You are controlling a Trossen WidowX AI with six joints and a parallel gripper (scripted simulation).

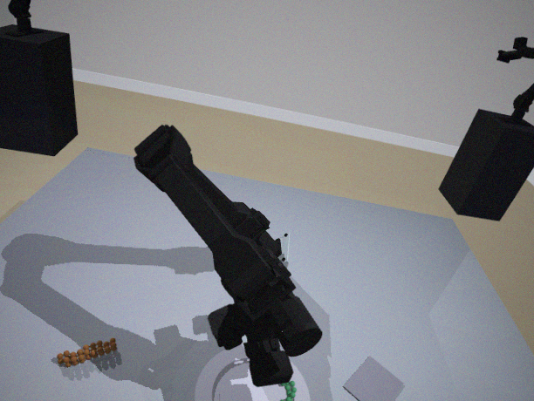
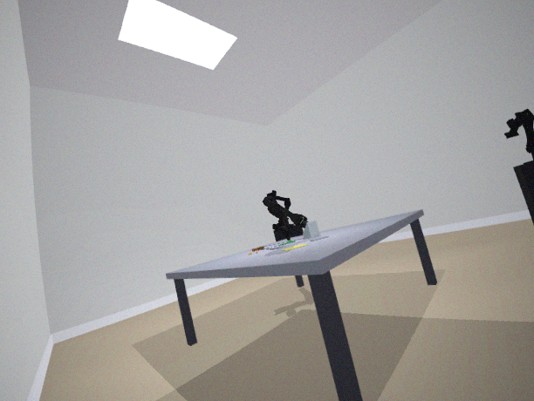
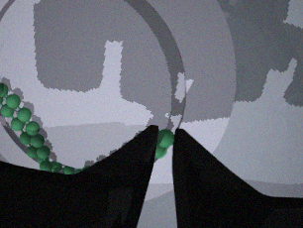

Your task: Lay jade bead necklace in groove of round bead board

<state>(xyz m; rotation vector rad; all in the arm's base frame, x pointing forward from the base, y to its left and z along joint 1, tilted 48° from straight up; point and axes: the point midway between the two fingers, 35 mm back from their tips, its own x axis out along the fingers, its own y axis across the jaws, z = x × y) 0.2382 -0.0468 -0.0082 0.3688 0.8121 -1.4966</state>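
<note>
The round bead board is 6 cm ahead of my gripper tip, 2 cm below it and 1 cm to the left of it. Round my gripper tip: yellow strip: 26 cm ahead, 23 cm to the left, 2 cm below; flat grey square: 24 cm to the left, 2 cm below, 2 cm ahead.
</note>
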